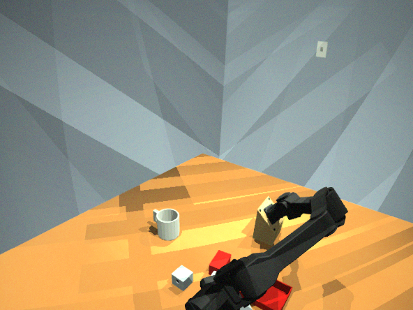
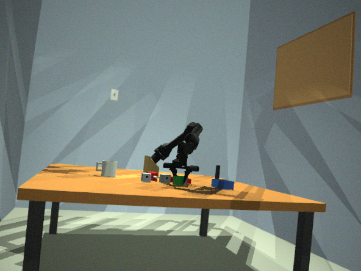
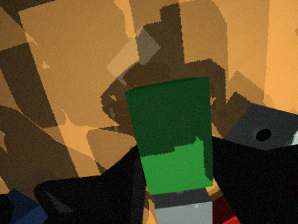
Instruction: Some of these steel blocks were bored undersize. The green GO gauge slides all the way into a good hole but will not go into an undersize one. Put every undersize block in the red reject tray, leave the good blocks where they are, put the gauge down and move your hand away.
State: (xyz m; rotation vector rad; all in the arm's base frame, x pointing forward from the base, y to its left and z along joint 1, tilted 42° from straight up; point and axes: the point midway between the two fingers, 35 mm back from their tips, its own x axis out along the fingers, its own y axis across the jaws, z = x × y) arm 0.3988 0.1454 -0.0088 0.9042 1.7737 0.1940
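My gripper tip is now 7 cm to the left of the steel block, 5 cm past it and 1 cm below it. The rest, counted from my gripper tip: green GO gauge (2 cm above, 1 cm to the left, 1 cm behind); then red-handled gauge (13 cm behind, 12 cm to the right, 1 cm above); then red reject tray (17 cm behind, 2 cm to the left).
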